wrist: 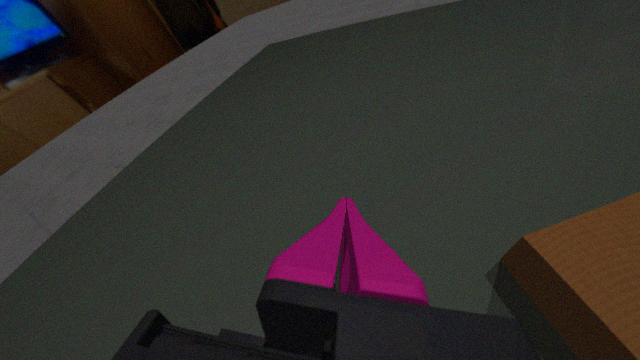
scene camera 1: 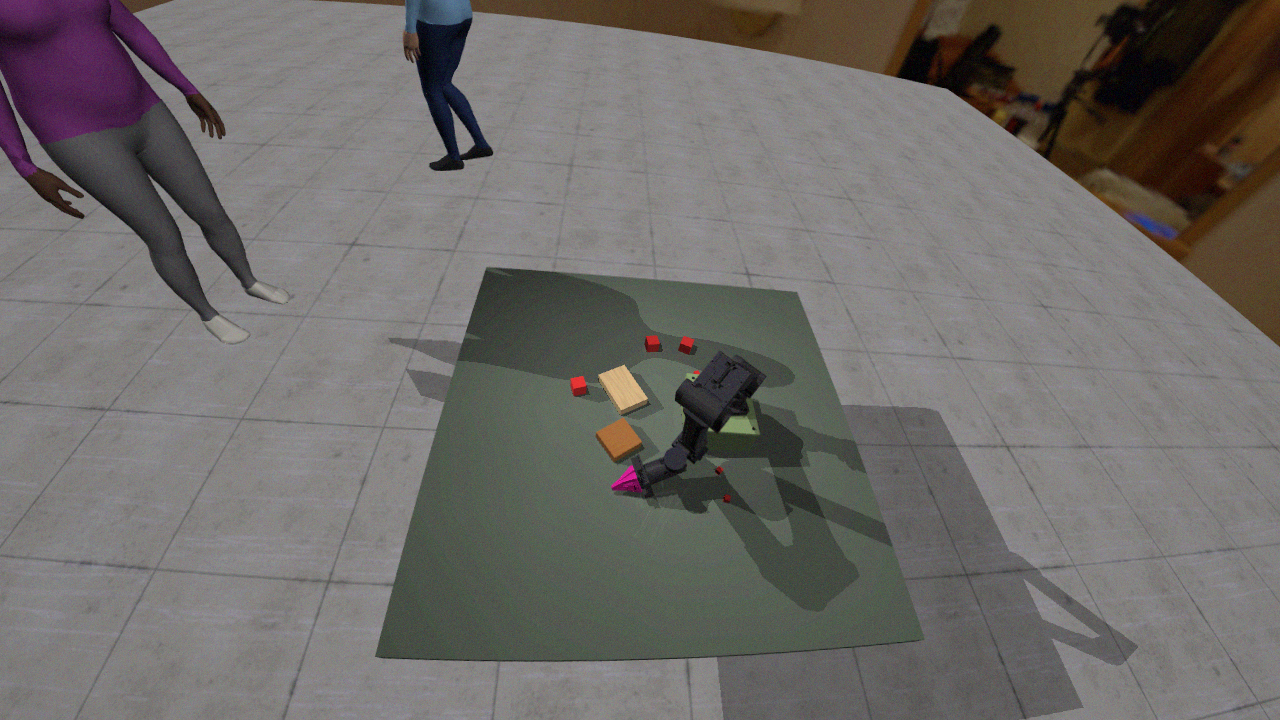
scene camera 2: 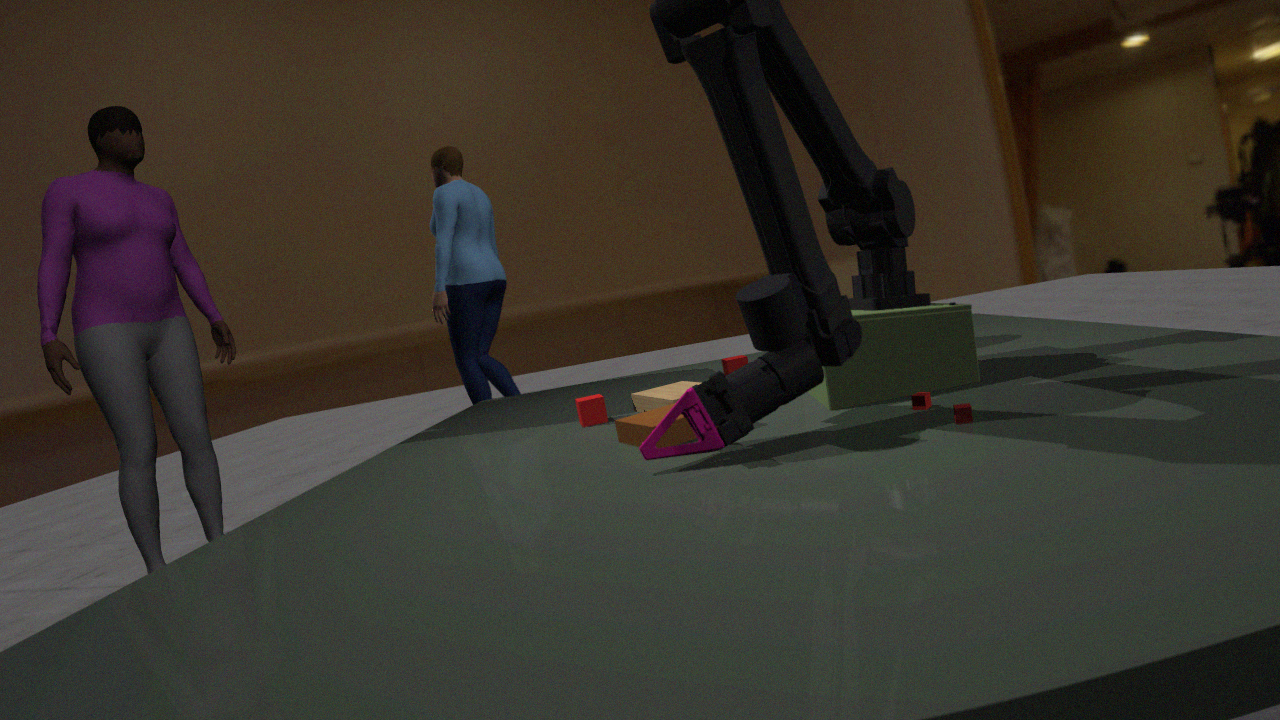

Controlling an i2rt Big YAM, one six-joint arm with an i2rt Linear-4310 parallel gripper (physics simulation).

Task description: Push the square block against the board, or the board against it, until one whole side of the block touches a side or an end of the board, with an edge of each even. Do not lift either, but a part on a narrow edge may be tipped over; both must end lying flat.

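Places are measured from the arm's base along level axes (x ahead, y left, z up), in metres.
Pixels of known places: gripper, fingertip midpoint: (wrist: 345, 205) (scene camera 1: 611, 488) (scene camera 2: 642, 454); arm's base, origin of the base link: (scene camera 2: 885, 307).
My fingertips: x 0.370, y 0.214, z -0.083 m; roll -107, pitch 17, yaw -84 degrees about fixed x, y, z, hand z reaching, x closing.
Observation:
Ahead of a thing's pixels: the offset from my fingertips to its middle.
The square block @(0.036 m back, 0.150 m right, 0.006 m down) (scene camera 1: 619, 439) (scene camera 2: 634, 429) (wrist: 595, 260) is orange-brown wood and lies flat on the dark green table. The board @(0.068 m back, 0.328 m right, 0.006 m down) (scene camera 1: 622, 389) (scene camera 2: 664, 395) is pale wood and lies flat behind the block in scene camera 1, with a gap between them; their sides are not parallel. The board does not show in the wrist view. My gripper (scene camera 1: 613, 488) (scene camera 2: 645, 457) (wrist: 345, 205) has magenta fingers, shut and empty. Its tips are low by the table, on the near side of the block in scene camera 1, apart from it. In scene camera 2 the fingers cover part of the block.
A red cube @(0.070 m ahead, 0.343 m right, 0.001 m down) (scene camera 1: 579, 385) (scene camera 2: 590, 410) stands left of the board. Two more red cubes @(0.193 m back, 0.511 m right, 0.001 m down) (scene camera 1: 652, 343) @(0.315 m back, 0.502 m right, 0.001 m down) (scene camera 1: 686, 344) stand behind it. The arm's green base box (scene camera 1: 735, 438) (scene camera 2: 904, 353) stands right of the board, with two small red cubes @(0.316 m back, 0.031 m right, 0.013 m down) (scene camera 1: 718, 470) @(0.317 m back, 0.055 m left, 0.013 m down) (scene camera 1: 726, 497) nearby.

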